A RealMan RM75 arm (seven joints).
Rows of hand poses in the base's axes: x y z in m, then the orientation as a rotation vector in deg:
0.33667, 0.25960, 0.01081, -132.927, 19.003, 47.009
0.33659, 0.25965, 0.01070, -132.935, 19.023, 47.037
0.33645, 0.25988, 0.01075, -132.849, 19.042, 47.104
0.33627, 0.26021, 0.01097, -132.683, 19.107, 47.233
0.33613, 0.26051, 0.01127, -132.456, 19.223, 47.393
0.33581, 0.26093, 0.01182, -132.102, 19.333, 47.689
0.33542, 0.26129, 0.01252, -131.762, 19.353, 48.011
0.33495, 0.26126, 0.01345, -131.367, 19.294, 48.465
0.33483, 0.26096, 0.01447, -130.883, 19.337, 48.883
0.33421, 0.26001, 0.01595, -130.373, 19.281, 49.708
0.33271, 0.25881, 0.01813, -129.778, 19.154, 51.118
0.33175, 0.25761, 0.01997, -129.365, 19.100, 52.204
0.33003, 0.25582, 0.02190, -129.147, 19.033, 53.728
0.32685, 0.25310, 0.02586, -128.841, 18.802, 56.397
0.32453, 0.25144, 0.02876, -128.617, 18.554, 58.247
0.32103, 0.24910, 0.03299, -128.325, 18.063, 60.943
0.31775, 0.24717, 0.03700, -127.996, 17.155, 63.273
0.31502, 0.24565, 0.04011, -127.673, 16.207, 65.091
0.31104, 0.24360, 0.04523, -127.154, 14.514, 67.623
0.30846, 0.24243, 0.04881, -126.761, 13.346, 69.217
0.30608, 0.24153, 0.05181, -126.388, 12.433, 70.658
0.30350, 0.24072, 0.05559, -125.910, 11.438, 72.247
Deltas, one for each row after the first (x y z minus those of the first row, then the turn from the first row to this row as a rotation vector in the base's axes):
-0.00008, 0.00005, -0.00011, -0.018, 0.024, -0.001
-0.00022, 0.00028, -0.00006, 0.045, 0.089, -0.019
-0.00040, 0.00061, 0.00016, 0.155, 0.221, -0.073
-0.00054, 0.00091, 0.00046, 0.300, 0.397, -0.169
-0.00086, 0.00133, 0.00101, 0.541, 0.688, -0.259
-0.00125, 0.00169, 0.00171, 0.796, 0.971, -0.276
-0.00172, 0.00166, 0.00264, 1.107, 1.337, -0.217
-0.00184, 0.00136, 0.00366, 1.468, 1.718, -0.264
-0.00246, 0.00041, 0.00514, 1.823, 2.368, -0.119
-0.00396, -0.00079, 0.00732, 2.182, 3.430, 0.244
-0.00492, -0.00199, 0.00916, 2.395, 4.253, 0.513
-0.00664, -0.00378, 0.01109, 2.355, 5.352, 1.003
-0.00982, -0.00650, 0.01505, 2.228, 7.230, 1.967
-0.01214, -0.00816, 0.01795, 2.157, 8.508, 2.692
-0.01564, -0.01050, 0.02218, 2.034, 10.327, 3.850
-0.01892, -0.01243, 0.02619, 2.121, 11.787, 5.144
-0.02165, -0.01395, 0.02930, 2.302, 12.878, 6.292
-0.02563, -0.01600, 0.03442, 2.693, 14.319, 8.121
-0.02821, -0.01717, 0.03800, 3.003, 15.214, 9.325
-0.03059, -0.01807, 0.04100, 3.239, 16.063, 10.320
-0.03317, -0.01888, 0.04478, 3.536, 17.017, 11.396

